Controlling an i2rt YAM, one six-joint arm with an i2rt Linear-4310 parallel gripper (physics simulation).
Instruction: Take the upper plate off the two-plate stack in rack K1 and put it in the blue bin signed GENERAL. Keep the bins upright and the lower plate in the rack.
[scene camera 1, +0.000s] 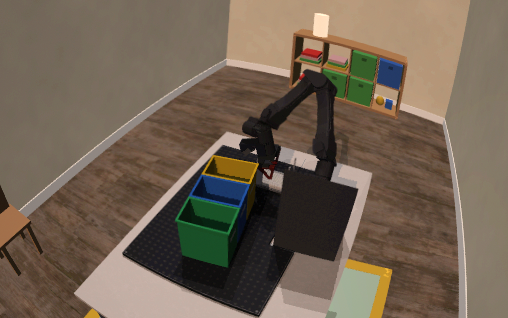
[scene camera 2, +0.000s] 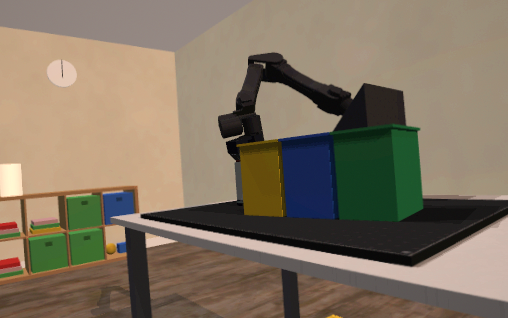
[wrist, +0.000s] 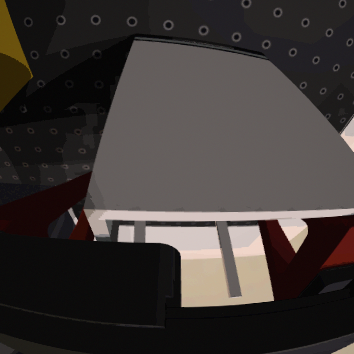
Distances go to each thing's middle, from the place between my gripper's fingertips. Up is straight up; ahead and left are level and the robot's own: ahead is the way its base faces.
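Labels:
Yellow bin (scene camera 2: 262, 173): my gripper is 19 cm to the right of it, 10 cm short of it and 1 cm below it. Blue bin (scene camera 2: 309, 169): 32 cm to the left of my gripper, 7 cm ahead of it and 1 cm above it. Green bin (scene camera 2: 378, 174): 45 cm to the left of my gripper, 5 cm ahead of it and 1 cm above it. Going by their middles, of the things named here the yellow bin is the nearest to my gripper and the green bin is the farthest from it.

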